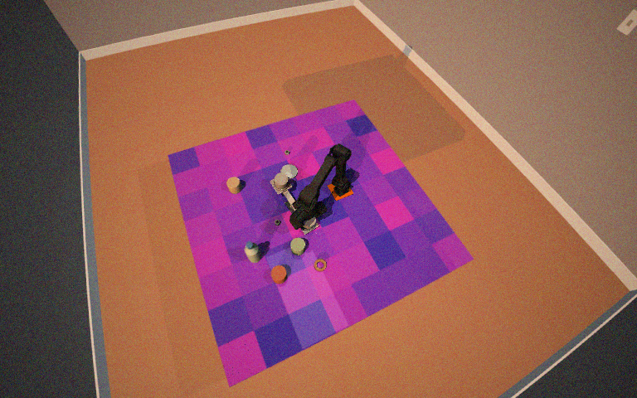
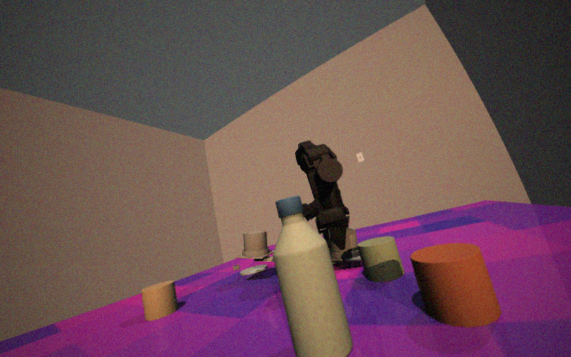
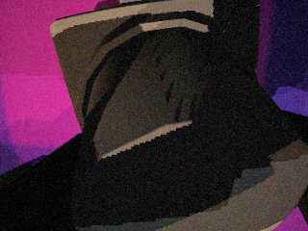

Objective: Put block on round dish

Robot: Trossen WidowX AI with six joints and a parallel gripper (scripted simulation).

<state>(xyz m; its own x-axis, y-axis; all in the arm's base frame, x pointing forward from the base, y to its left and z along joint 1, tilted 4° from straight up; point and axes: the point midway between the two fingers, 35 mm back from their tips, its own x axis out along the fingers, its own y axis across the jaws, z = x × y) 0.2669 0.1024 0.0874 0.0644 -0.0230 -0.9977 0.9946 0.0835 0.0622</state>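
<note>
The pale green block lies 10 mm below my gripper tip. The rest, counted from my gripper tip: taupe cup (20 mm ahead, 270 mm to the right, 60 mm above); green cylinder (120 mm ahead, 90 mm to the left, 10 mm below); orange cylinder (250 mm ahead, 150 mm to the left, 10 mm below).
</note>
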